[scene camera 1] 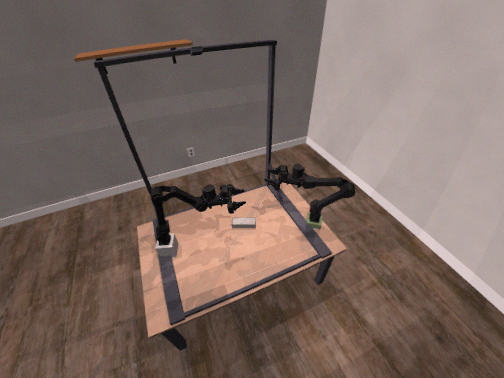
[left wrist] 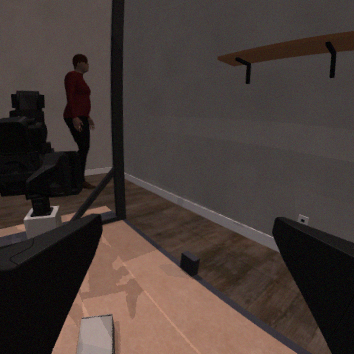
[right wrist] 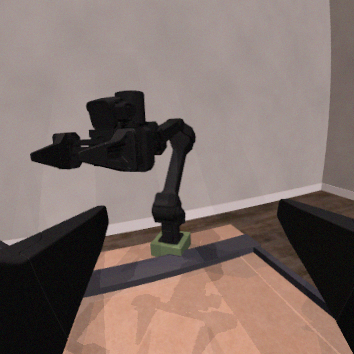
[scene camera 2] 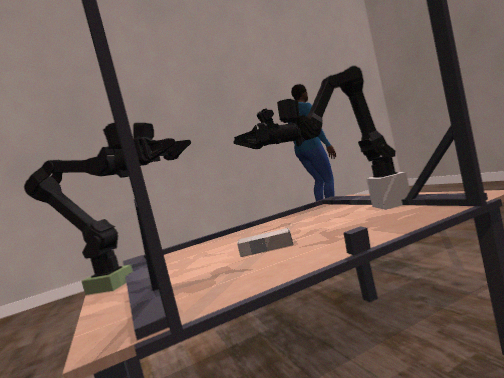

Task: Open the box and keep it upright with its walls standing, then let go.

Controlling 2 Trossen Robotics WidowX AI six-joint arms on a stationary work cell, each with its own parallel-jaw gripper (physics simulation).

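Frame: origin at the left arm's base, x back, y left, z down, level; centimetres.
Seen in the pictures: left gripper, fingertip midpoint: (scene camera 1: 265, 174) (left wrist: 189, 224) (right wrist: 52, 156) (scene camera 2: 183, 141); right gripper, fingertip midpoint: (scene camera 1: 245, 196) (right wrist: 193, 210) (scene camera 2: 233, 140); left arm's base, origin of the base link: (scene camera 1: 314, 218) (right wrist: 170, 237) (scene camera 2: 107, 272); right arm's base, origin of the base link: (scene camera 1: 164, 240) (left wrist: 41, 211) (scene camera 2: 385, 175).
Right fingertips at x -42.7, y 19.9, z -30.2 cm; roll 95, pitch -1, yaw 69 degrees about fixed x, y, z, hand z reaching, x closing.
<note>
Pixels of each thing's top centre, then the offset from my right fingertips to it. Level surfaces: height alone.
- small grey oblong box, middle of its top: (scene camera 2: 263, 235) (scene camera 1: 243, 220) dx -4.1, dy -6.6, dz +30.4 cm
- wooden table, its level: dz +34.6 cm
- black block, middle of its top: (scene camera 2: 354, 229) (left wrist: 189, 255) dx -30.8, dy -24.7, dz +28.9 cm
A small grey oblong box (scene camera 1: 244, 223) (scene camera 2: 265, 243) (left wrist: 96, 335) with a pale top lies near the middle of the wooden table (scene camera 1: 210, 272) (scene camera 2: 200, 310). It looks flat and closed, with no raised walls showing. It does not show in the right wrist view. My right gripper (scene camera 1: 244, 197) (scene camera 2: 236, 141) (right wrist: 193, 210) is open and empty, high above the table and the box, apart from it. My left gripper (scene camera 1: 268, 176) (scene camera 2: 183, 144) (left wrist: 189, 224) is open and empty, raised over the table's far side in scene camera 1, farther from the box.
A dark frame (scene camera 1: 270, 100) (scene camera 2: 117, 105) rises at the table's edge. The right arm stands on a white base (scene camera 1: 167, 246) (scene camera 2: 389, 191), the left arm on a green base (scene camera 1: 314, 221) (scene camera 2: 106, 280) (right wrist: 171, 245). A black block (scene camera 2: 357, 241) (left wrist: 190, 263) sits at the frame rail.
</note>
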